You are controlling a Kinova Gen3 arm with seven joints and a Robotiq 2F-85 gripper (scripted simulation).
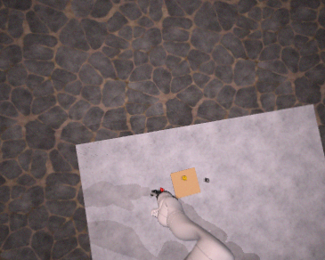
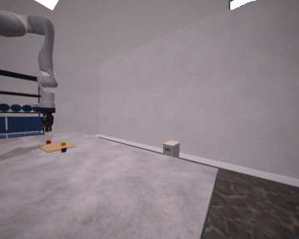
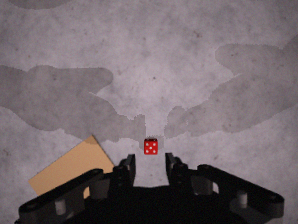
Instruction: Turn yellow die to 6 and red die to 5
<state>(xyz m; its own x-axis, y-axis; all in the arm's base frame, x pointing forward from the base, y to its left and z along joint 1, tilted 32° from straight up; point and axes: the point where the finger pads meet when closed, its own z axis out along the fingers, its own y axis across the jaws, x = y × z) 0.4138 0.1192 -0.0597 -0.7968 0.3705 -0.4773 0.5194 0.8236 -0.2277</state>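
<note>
My gripper is now 9 cm above the red die. From my hand the other things lie so: tan mat: 14 cm to the right, 10 cm below; then yellow die: 3 cm ahead, 14 cm to the right, 8 cm below; then black die: 1 cm behind, 26 cm to the right, 9 cm below.
</note>
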